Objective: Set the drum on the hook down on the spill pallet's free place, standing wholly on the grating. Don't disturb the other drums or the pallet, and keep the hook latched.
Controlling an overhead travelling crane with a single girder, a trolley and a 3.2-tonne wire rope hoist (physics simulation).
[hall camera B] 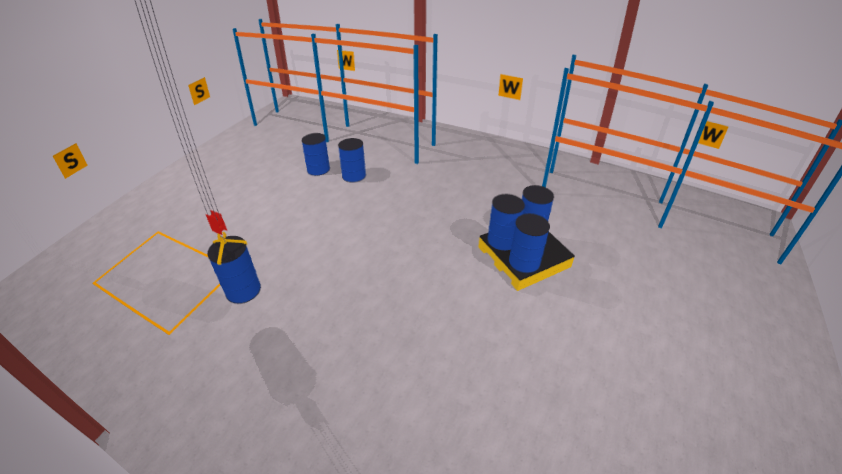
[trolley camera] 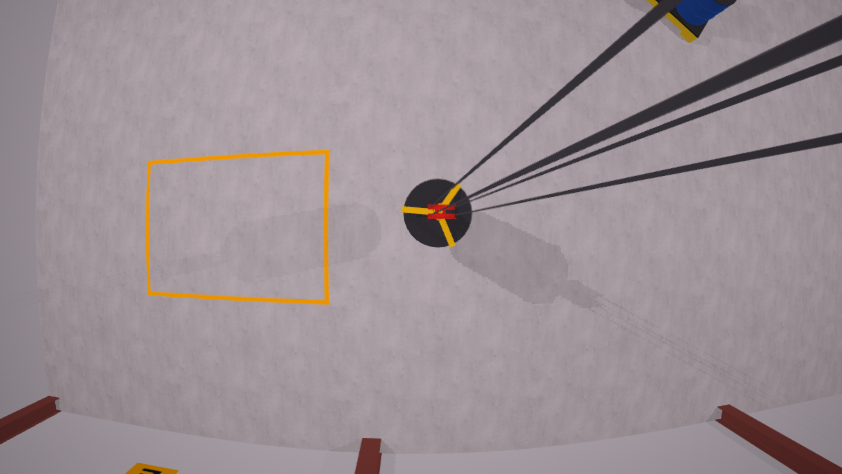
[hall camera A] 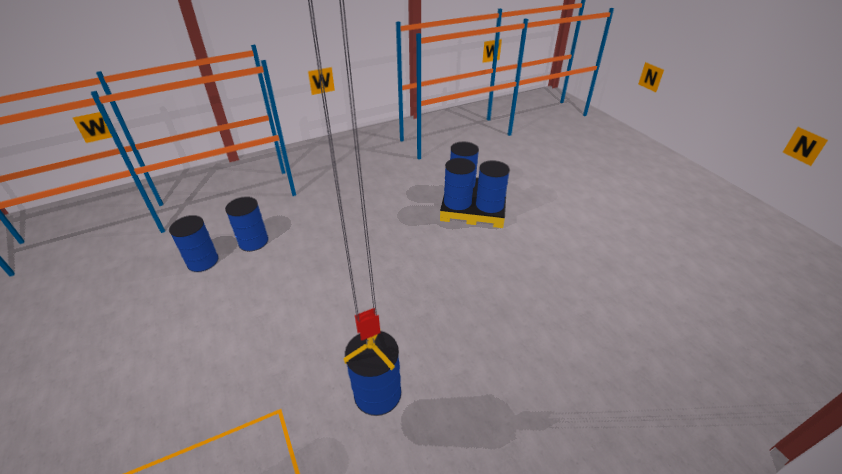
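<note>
The drum on the hook is blue with a black lid and hangs roughly upright above the floor, its shadow apart from it. My gripper, the hook with a yellow three-armed lifter under the red block, is shut on this drum; the latch is too small to see. The spill pallet is yellow with black grating, well away from the drum. Three blue drums stand on it. Its bare grating shows at the right corner in hall camera B; the other drums largely hide it in hall camera A.
Two loose blue drums stand near a rack. Another rack stands behind the pallet. An orange floor outline lies beside the hanging drum.
</note>
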